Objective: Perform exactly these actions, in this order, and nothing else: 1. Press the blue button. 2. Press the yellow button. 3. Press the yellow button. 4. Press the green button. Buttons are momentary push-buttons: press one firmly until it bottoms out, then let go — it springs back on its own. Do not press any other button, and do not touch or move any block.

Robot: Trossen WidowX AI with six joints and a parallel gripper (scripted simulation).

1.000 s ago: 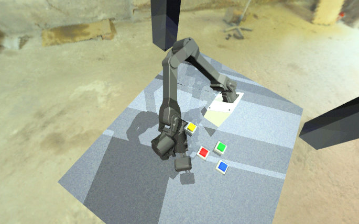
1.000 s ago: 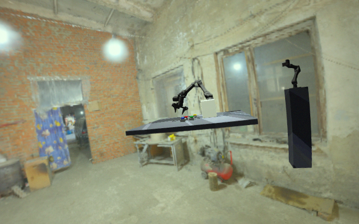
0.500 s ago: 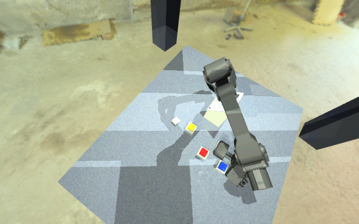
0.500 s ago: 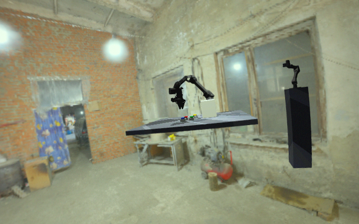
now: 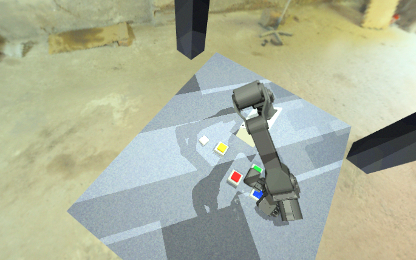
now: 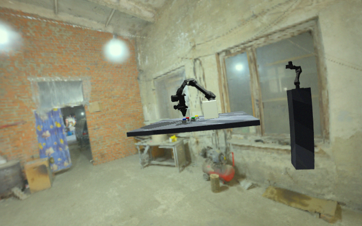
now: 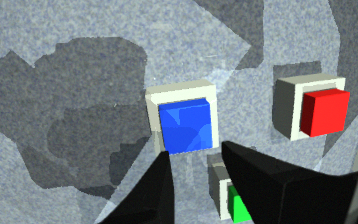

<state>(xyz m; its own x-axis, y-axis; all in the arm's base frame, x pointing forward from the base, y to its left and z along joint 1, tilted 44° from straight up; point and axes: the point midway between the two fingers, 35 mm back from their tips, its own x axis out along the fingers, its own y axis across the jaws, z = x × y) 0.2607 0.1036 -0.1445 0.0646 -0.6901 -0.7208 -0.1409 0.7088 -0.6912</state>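
My gripper tip is 30 mm above the blue button. The rest, counted from my gripper tip: red button (10 mm ahead, 110 mm to the right, 30 mm below); yellow button (50 mm behind, 240 mm to the right, 30 mm below); green button (70 mm behind, 60 mm to the right, 30 mm below).
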